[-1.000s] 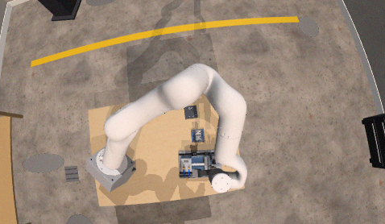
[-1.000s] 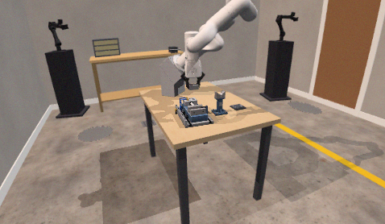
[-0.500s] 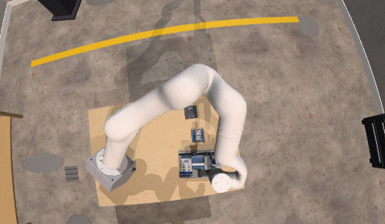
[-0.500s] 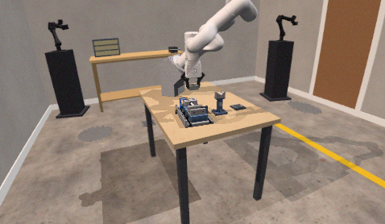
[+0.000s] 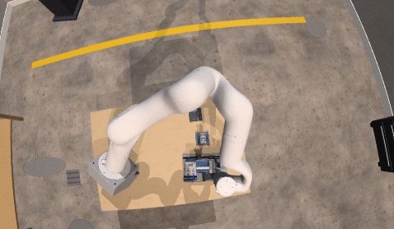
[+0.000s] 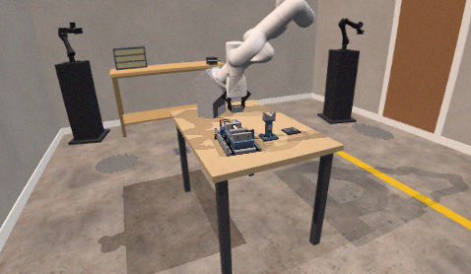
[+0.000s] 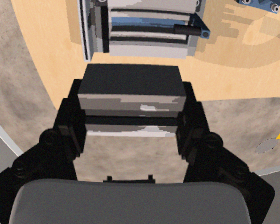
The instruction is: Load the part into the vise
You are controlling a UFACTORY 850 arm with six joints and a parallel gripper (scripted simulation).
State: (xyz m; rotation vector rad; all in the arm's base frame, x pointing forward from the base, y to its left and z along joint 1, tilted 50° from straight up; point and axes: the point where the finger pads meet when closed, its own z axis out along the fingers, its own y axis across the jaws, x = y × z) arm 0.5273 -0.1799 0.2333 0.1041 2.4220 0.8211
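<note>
Now: the grey vise jaw 16 cm below my hand, 3 cm behind it and 2 cm to the left of it. Also, from my hand: white cylinder rod (16 cm below, 9 cm behind, 1 cm to the left); work stop (14 cm below, 7 cm to the left, 1 cm behind); part (1 cm below).
</note>
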